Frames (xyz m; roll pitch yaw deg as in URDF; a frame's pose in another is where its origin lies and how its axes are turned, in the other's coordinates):
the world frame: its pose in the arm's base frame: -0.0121 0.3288 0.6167 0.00 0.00 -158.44
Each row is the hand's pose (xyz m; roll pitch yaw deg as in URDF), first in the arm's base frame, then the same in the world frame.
Working: the arm's base frame: its pose in the world frame: 0.1096 0.3102 -0.6167 0.00 0.00 158.44

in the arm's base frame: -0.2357 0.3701 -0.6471 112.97 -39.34 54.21
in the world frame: 0.1928 -0.1206 -1.2638 112.97 -39.34 -147.35
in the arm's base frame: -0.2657 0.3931 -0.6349 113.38 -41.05 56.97
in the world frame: 0.2122 -0.1530 -1.2516 113.38 -41.05 -144.59
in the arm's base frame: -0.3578 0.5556 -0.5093 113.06 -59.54 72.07
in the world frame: 0.2382 -0.3380 -1.1260 113.06 -59.54 -129.49
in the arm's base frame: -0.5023 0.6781 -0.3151 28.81 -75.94 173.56
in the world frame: 0.3275 -0.5050 -0.9318 28.81 -75.94 -28.00
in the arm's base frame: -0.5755 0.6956 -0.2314 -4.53 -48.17 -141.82
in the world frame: 0.3892 -0.5482 -0.8481 -4.53 -48.17 16.62
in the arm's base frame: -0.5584 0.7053 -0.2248 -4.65 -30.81 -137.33
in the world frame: 0.3697 -0.5509 -0.8415 -4.65 -30.81 21.11
